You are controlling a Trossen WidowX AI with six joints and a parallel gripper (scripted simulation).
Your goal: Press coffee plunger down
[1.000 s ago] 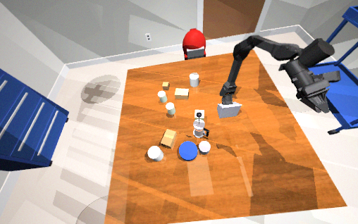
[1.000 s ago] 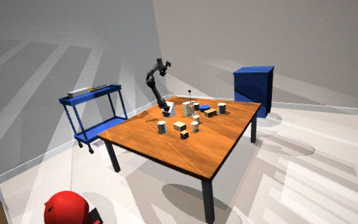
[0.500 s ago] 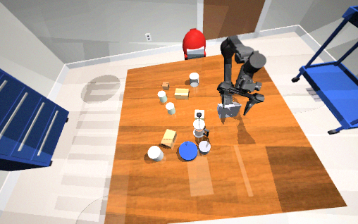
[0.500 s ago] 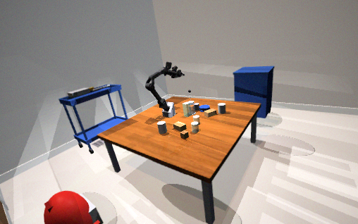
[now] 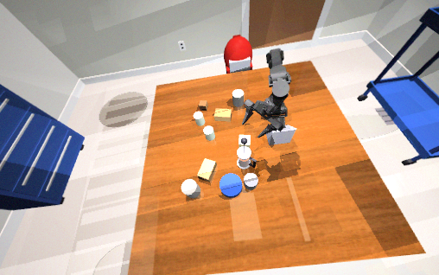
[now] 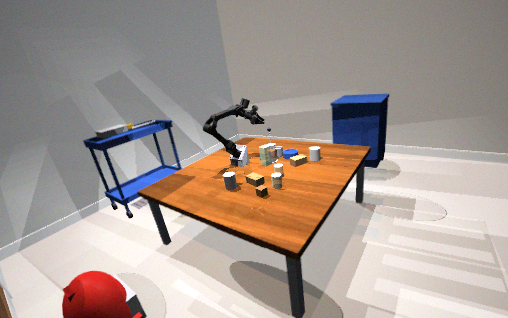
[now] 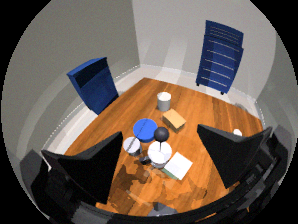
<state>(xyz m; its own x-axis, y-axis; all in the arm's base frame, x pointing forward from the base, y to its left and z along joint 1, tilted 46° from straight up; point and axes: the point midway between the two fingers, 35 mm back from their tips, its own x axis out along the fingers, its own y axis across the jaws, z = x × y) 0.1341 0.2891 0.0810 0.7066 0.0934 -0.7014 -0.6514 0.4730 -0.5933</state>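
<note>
Right now my gripper tip is 20 cm above the coffee press, 2 cm to the right of it and 1 cm short of it. The rest, counted from my gripper tip: blue disc (30 cm below, 15 cm to the left, 10 cm ahead).
</note>
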